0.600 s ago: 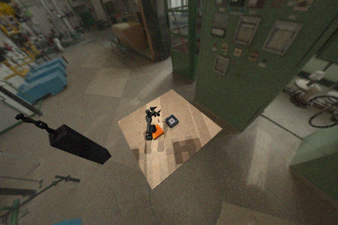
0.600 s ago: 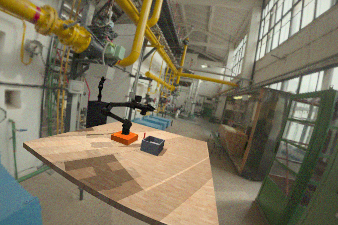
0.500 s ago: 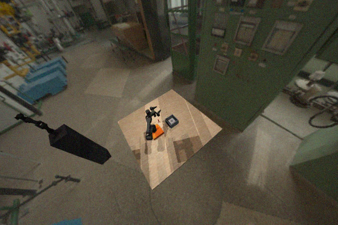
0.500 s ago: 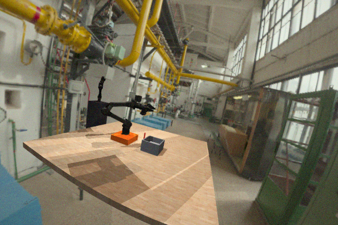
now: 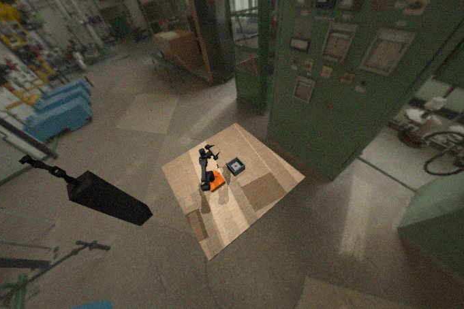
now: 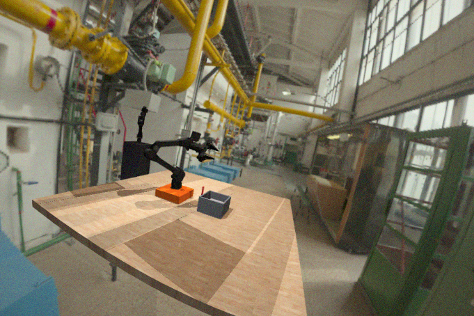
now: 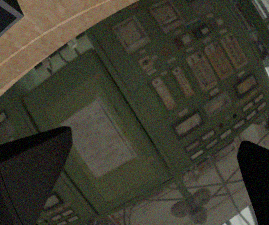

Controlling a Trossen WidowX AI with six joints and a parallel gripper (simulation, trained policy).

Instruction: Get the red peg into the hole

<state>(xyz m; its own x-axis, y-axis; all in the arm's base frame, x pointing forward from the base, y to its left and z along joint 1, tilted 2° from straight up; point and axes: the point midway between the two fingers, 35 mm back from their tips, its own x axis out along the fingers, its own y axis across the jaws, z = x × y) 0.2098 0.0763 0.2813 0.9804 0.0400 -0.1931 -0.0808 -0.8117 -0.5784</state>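
Now: the red peg 30 cm below my gripper tip, 6 cm behind it and 2 cm to the left of it. The rest, counted from my gripper tip: dark box: 31 cm below, 17 cm to the right, 7 cm ahead; then pale plate: 29 cm below, 17 cm to the right, 7 cm ahead.
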